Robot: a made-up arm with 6 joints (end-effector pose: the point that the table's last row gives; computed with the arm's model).
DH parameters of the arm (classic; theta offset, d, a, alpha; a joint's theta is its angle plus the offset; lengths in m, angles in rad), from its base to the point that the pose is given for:
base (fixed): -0.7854 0 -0.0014 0
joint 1: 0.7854 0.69 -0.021 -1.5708
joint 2: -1.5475 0 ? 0
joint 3: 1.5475 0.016 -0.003 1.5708
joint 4: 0 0.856 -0.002 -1.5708
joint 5: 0 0.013 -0.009 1.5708
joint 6: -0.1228 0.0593 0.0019 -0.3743
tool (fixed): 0.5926 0.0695 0 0
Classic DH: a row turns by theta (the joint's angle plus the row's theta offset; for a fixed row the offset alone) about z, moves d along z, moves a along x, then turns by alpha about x.
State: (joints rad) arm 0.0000 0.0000 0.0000 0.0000 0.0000 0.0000
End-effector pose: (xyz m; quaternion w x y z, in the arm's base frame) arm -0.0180 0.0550 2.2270 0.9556 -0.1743 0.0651 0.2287
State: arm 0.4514 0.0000 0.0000 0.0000 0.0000 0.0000
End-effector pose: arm -0.0399 0.0421 2.2270 0.8801 -0.1844 0.0245 0.4367
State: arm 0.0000 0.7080 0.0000 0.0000 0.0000 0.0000
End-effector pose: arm 0.9806 0.0550 1.8550 0.8737 -0.0842 0.3923 0.2749
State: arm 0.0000 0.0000 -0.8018 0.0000 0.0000 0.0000
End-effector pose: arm -0.7195 0.0550 1.9221 0.9052 -0.2497 -0.3129 0.1425
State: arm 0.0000 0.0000 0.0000 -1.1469 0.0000 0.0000
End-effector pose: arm 0.0201 0.0381 2.2270 0.9268 -0.1111 0.1493 -0.3263
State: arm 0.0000 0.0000 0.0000 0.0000 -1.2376 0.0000
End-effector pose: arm -0.1325 0.0550 2.1398 0.8162 -0.2746 -0.5012 0.0852
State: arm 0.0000 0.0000 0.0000 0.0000 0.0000 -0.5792
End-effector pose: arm -0.0052 0.0482 2.2270 0.9811 -0.1484 0.1122 -0.0537
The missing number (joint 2, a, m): 0.5572
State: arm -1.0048 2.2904 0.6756 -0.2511 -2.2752 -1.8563
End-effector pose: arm 0.3733 -0.5074 -0.4426 0.3830 -0.1050 0.4864 -0.7782
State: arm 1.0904 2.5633 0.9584 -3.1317 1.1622 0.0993
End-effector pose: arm 0.0375 0.0242 -0.6712 0.1604 -0.8946 -0.1616 -0.3845
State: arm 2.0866 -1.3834 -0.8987 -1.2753 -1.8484 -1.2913
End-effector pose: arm 0.4607 -1.0984 0.2405 0.1416 0.7714 0.1550 -0.6007
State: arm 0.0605 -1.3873 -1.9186 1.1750 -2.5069 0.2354
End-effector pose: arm -0.3784 -0.0534 0.0748 0.9542 0.1338 0.2379 -0.1228
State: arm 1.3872 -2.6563 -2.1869 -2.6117 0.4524 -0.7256
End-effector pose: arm 0.1582 0.6391 0.3710 0.5222 -0.4832 -0.0281 -0.7022
